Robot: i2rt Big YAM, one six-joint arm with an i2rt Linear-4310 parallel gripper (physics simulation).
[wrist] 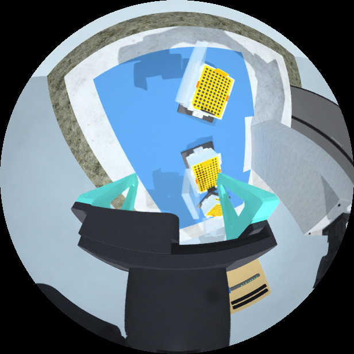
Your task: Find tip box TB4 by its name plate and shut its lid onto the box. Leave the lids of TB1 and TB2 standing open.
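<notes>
The far tip box, TB2, has a yellow perforated rack, and its clear lid stands open on the left. The middle box, TB4, is nearer, with its clear lid open on the left. The nearest box, TB1, is partly hidden behind the right finger; its lid is hard to make out. No name plate can be read in this view. My gripper is open and empty, above the mat; its right fingertip overlaps the right edge of TB4 in view, the left fingertip is well left of it.
The boxes stand on a blue mat with a pale stone-like surface around it. A large grey body is at the right, beside a dark curved object. A tan board with black strips shows at the lower right.
</notes>
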